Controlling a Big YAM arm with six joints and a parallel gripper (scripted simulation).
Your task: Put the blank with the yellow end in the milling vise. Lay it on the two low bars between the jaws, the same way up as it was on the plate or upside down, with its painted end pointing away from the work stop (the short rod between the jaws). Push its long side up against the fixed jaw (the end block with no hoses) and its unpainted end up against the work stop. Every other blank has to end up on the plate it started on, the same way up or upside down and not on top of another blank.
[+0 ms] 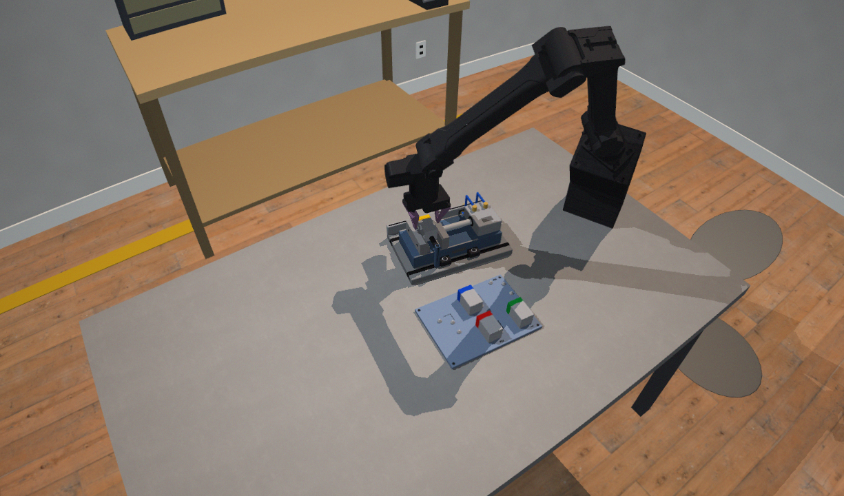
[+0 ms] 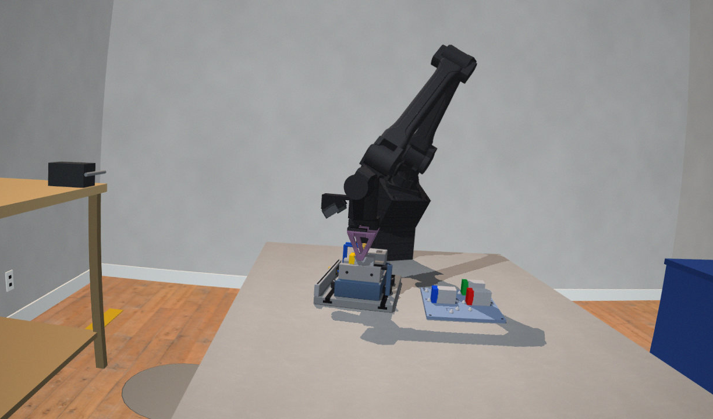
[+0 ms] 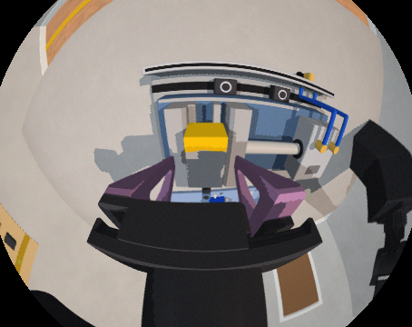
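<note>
Now: the yellow-ended blank 2 cm below my hand. From my hand the other things lie so: blue plate 2 cm ahead, 26 cm to the left, 11 cm below; blue-ended blank 1 cm ahead, 21 cm to the left, 9 cm below; red-ended blank 3 cm ahead, 30 cm to the left, 9 cm below.
</note>
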